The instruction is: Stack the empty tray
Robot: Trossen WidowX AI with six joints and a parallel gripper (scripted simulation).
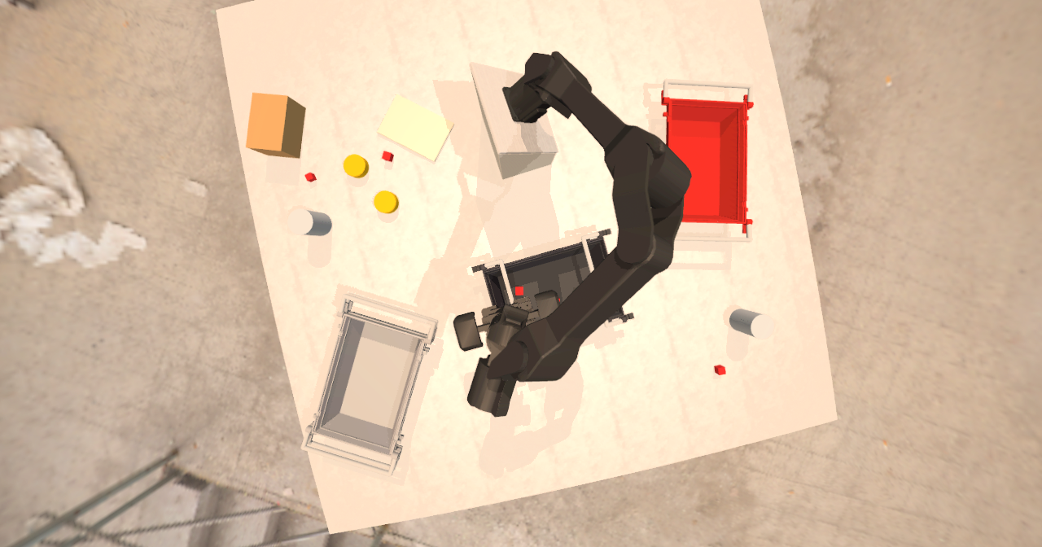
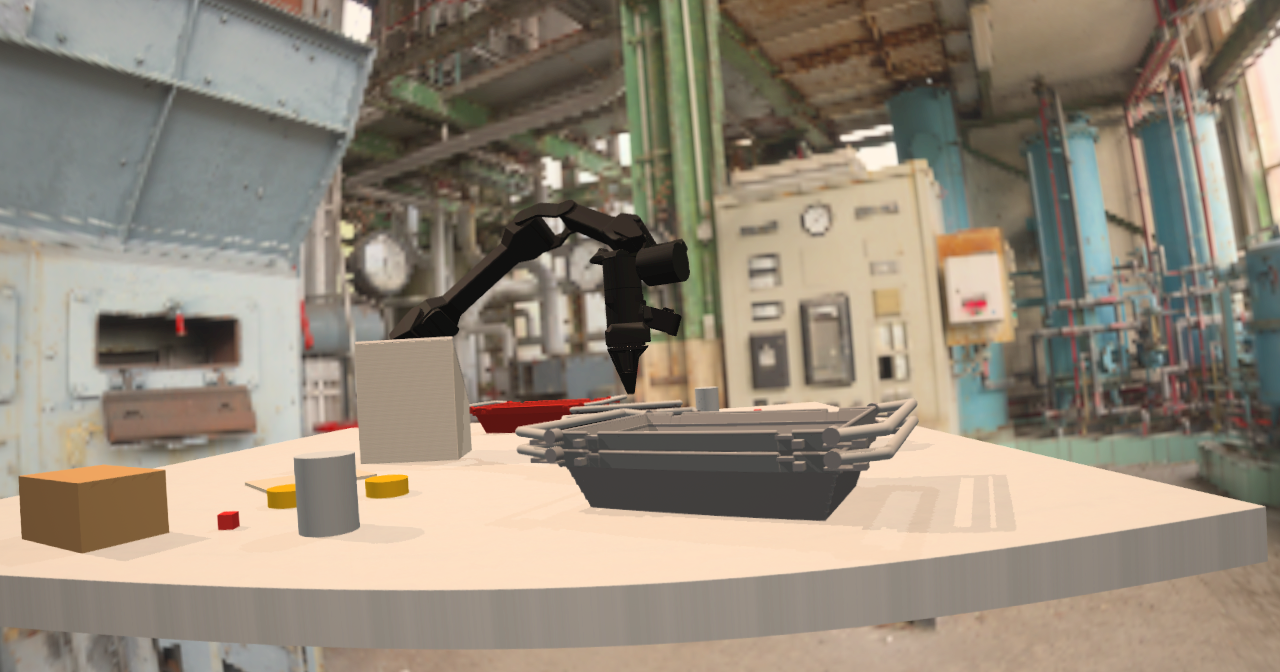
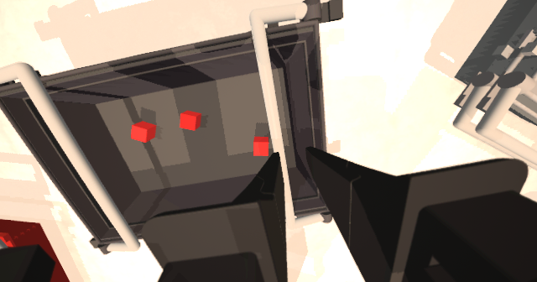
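Now: the red tray 16 cm behind my gripper tip, 51 cm to the left of it and 5 cm below it. From my gripper tip the other things lie so: pale flat plate (45 cm behind, 7 cm to the right, 9 cm below); then orange box (55 cm behind, 36 cm to the right, 6 cm below).
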